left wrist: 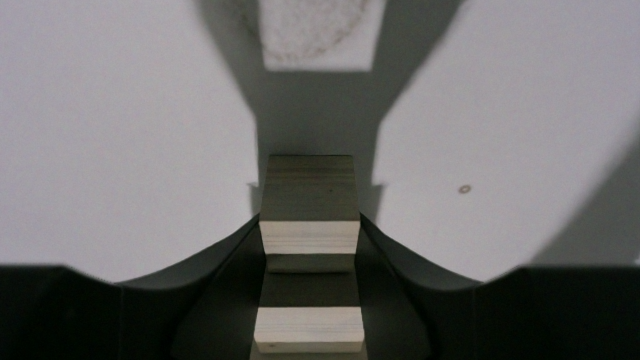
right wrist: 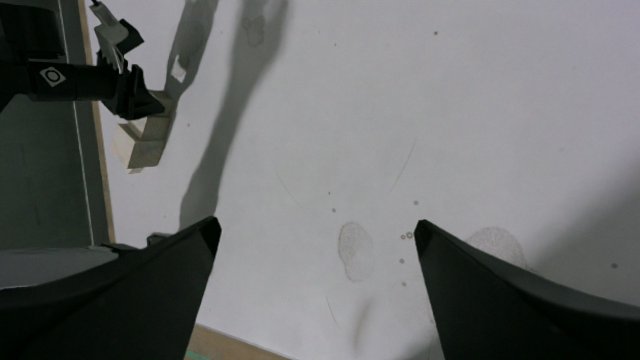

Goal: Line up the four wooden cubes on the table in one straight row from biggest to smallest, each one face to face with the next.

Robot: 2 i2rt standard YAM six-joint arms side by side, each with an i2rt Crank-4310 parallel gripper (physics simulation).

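Places are measured from the left arm's base along level axes (x ahead, y left, z up), in metres.
Where they show: left gripper, between the fingertips: (left wrist: 310,215) (right wrist: 159,104); right gripper, between the fingertips: (right wrist: 317,223).
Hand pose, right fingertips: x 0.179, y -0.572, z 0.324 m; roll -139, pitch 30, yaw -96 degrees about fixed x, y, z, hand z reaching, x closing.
Things, the pixels of their top centre, and the offset from my right fingertips. "*": a spot on its surface instead. Level surfaces: height alone.
- smallest cube, centre of its top: (left wrist: 310,250) (right wrist: 149,102) 0.145 m ahead, 0.549 m left, 0.286 m down
- middle cube, a spot on its surface: (right wrist: 156,128) * 0.094 m ahead, 0.556 m left, 0.297 m down
- larger cube, centre of its top: (right wrist: 121,146) 0.064 m ahead, 0.615 m left, 0.256 m down
- white table, height of its surface: 0.324 m down
My left gripper (left wrist: 310,215) (right wrist: 159,104) is shut on the smallest cube (left wrist: 310,187), which is upright at or very near the table, with its dark side face towards the bare table. Behind it in the left wrist view, larger wooden cubes (left wrist: 309,325) are in line, partly hidden by the fingers. In the right wrist view, a middle cube (right wrist: 156,128) and a larger cube (right wrist: 145,153) stand close together beside the held one; a sliver of another cube (right wrist: 135,171) shows past them. Whether all faces touch cannot be told. My right gripper (right wrist: 317,223) is open, high above the table.
The white table (left wrist: 125,125) (right wrist: 320,125) has stains and arm shadows. Its wooden edge (right wrist: 104,175) runs close to the cubes at the left of the right wrist view. The left arm (right wrist: 85,82) reaches in over that edge.
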